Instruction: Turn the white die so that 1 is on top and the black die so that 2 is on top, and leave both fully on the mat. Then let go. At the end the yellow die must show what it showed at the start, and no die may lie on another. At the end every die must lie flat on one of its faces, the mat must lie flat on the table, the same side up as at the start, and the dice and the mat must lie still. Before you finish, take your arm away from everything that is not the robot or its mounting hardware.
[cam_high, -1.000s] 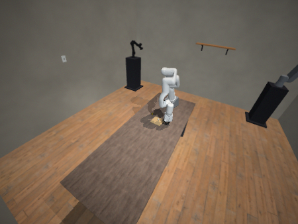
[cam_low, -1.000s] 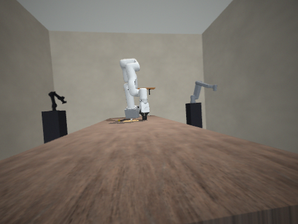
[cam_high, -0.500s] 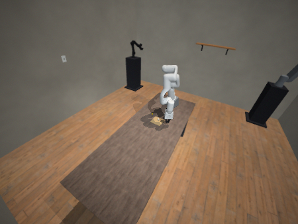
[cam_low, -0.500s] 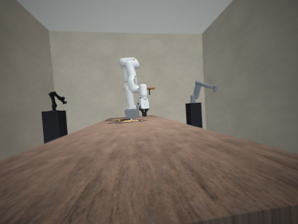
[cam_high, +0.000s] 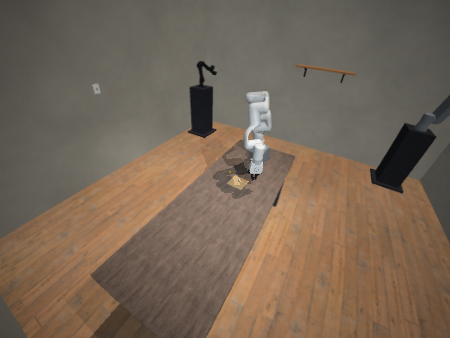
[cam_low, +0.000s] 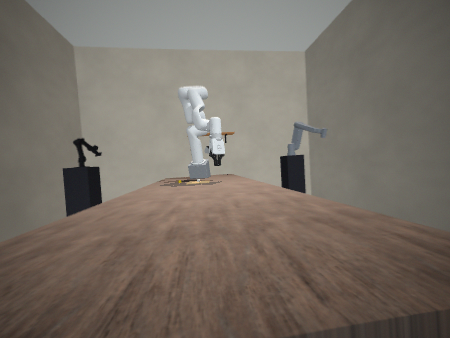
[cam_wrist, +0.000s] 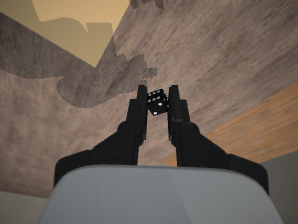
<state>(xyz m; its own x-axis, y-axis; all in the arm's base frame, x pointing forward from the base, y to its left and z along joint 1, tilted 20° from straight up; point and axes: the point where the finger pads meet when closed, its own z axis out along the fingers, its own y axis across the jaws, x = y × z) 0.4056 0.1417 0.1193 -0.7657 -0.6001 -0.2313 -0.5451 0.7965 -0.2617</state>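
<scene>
Now: the tan mat 130 mm to the right of my hand and 120 mm below it. Round my hand: small yellow die (260 mm to the right, 110 mm below, 80 mm behind); then white die (130 mm to the right, 110 mm below, 20 mm behind); then black die (10 mm below).
</scene>
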